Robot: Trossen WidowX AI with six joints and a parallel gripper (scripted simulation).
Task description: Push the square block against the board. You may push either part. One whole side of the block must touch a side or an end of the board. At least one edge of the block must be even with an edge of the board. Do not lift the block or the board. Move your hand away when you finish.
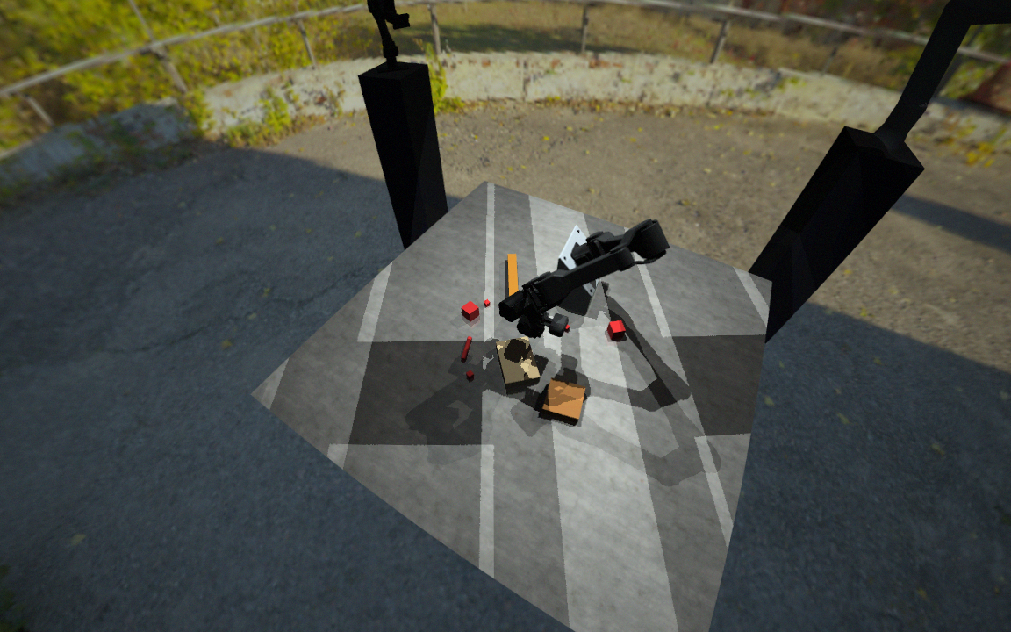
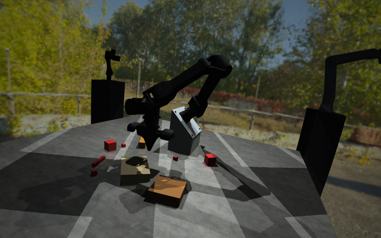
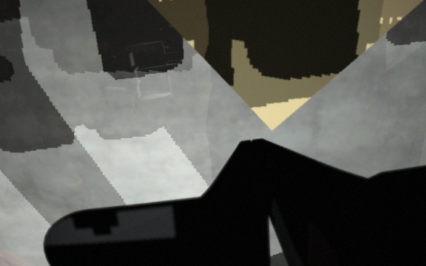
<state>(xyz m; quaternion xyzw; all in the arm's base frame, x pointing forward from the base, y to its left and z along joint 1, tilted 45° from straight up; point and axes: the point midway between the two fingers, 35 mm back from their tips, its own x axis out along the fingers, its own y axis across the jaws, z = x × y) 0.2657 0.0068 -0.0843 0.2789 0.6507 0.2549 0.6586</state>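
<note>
The tan board is 8 cm ahead of my gripper tip, 1 cm to the right of it and 5 cm below it. Round my gripper tip: orange bar: 23 cm behind, 15 cm to the right, 5 cm below; brown square block: 15 cm ahead, 15 cm to the left, 5 cm below; red rod: 9 cm ahead, 18 cm to the right, 5 cm below.
</note>
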